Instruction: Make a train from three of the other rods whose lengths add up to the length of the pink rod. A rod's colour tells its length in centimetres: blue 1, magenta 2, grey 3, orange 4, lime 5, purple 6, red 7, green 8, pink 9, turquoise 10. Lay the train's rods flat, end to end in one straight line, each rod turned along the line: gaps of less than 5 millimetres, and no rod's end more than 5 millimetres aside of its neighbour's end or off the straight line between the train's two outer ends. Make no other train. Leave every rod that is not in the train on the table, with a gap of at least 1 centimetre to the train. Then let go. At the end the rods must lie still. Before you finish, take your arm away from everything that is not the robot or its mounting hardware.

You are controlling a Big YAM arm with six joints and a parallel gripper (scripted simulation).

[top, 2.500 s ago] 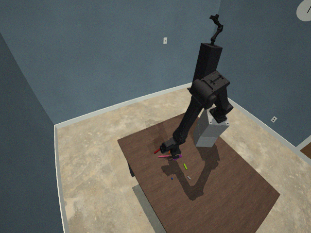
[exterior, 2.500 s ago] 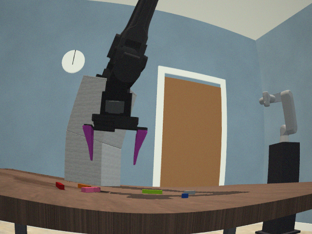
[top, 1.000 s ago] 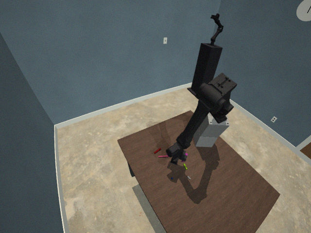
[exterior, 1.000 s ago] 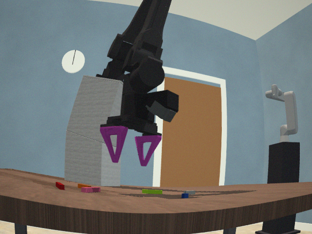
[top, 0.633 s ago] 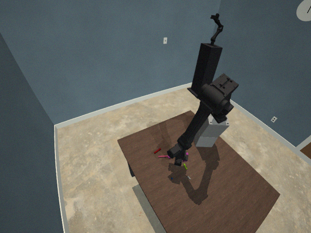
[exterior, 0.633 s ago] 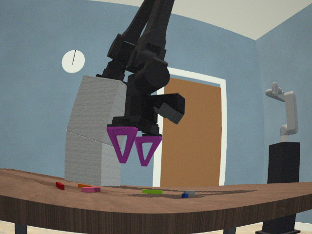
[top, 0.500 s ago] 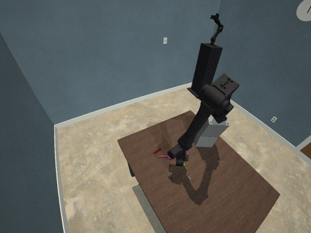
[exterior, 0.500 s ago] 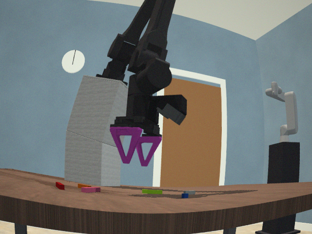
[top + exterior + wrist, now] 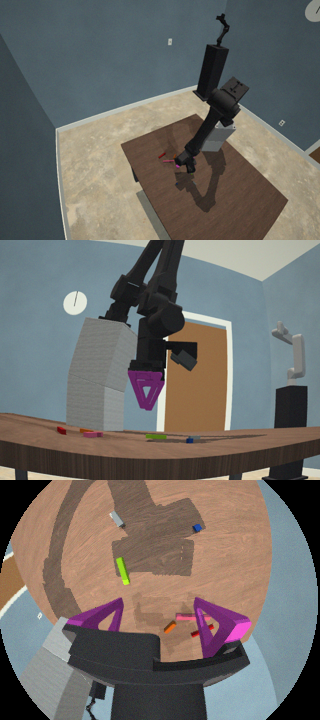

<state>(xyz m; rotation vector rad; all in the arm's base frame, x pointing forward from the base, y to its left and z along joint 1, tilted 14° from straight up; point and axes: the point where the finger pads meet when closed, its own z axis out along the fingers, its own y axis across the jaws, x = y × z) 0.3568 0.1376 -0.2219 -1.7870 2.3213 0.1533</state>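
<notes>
Right now the blue rod is 8 cm to the left of my hand, 8 cm ahead of it and 7 cm below it. Also, from my hand: grey rod 13 cm to the left, 7 cm below, 4 cm behind; then lime rod 7 cm below, 6 cm behind, 3 cm to the left; then pink rod 11 cm to the right, 7 cm below, 6 cm ahead.
</notes>
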